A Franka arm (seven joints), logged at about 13 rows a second.
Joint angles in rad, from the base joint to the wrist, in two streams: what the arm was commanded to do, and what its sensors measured. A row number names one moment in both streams.
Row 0, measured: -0.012 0.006 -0.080 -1.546 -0.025 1.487 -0.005
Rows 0 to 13, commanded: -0.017 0.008 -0.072 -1.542 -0.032 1.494 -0.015; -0.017 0.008 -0.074 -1.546 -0.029 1.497 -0.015; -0.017 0.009 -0.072 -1.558 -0.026 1.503 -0.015; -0.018 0.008 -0.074 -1.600 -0.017 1.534 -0.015; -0.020 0.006 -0.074 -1.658 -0.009 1.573 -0.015; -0.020 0.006 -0.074 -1.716 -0.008 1.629 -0.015; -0.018 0.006 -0.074 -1.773 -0.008 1.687 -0.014; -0.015 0.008 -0.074 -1.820 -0.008 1.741 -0.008; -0.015 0.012 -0.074 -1.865 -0.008 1.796 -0.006; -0.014 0.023 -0.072 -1.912 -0.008 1.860 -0.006; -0.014 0.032 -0.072 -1.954 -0.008 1.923 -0.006; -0.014 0.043 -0.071 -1.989 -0.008 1.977 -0.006; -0.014 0.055 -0.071 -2.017 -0.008 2.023 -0.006; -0.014 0.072 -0.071 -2.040 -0.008 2.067 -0.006
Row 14, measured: -0.011 0.067 -0.075 -1.993 -0.021 1.998 -0.005
